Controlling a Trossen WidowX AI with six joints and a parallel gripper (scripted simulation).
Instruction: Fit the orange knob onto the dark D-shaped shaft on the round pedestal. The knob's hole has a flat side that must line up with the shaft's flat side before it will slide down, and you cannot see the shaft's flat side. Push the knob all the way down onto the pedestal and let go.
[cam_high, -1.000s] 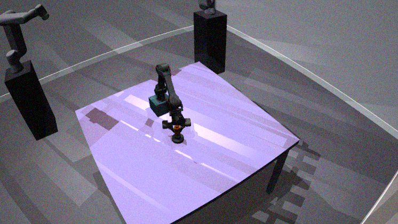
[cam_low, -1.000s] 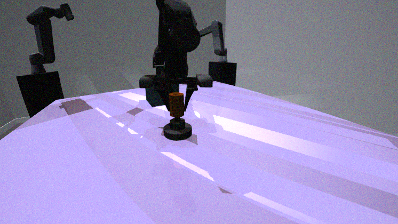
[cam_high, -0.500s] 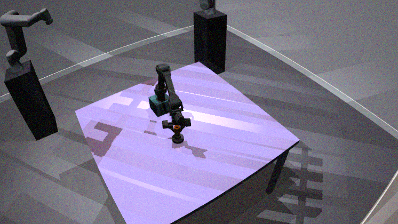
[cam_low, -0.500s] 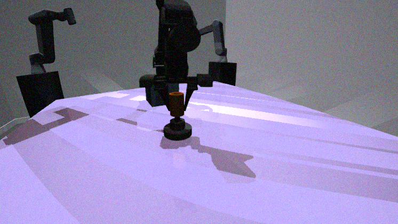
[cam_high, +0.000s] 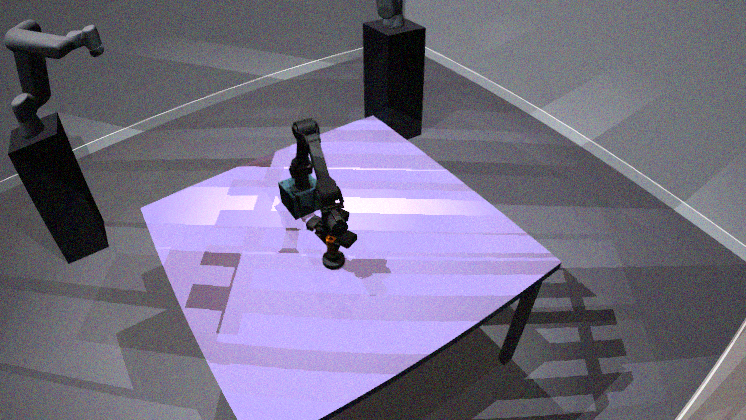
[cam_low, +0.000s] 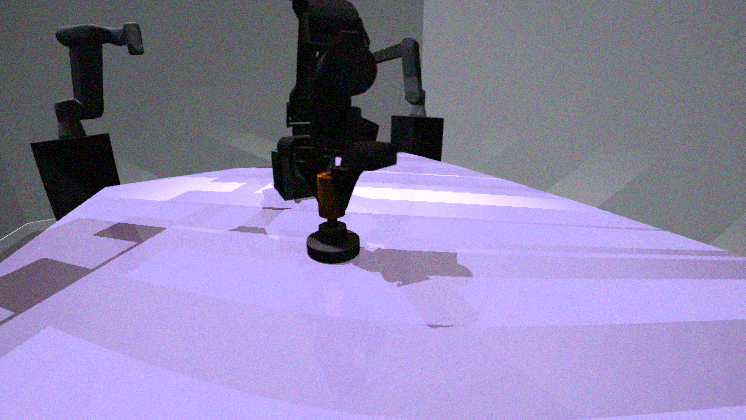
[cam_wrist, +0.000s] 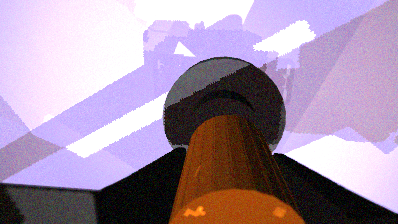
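My gripper tip is 2 cm below the orange knob. Round my gripper tip: dark round pedestal (4 cm below).
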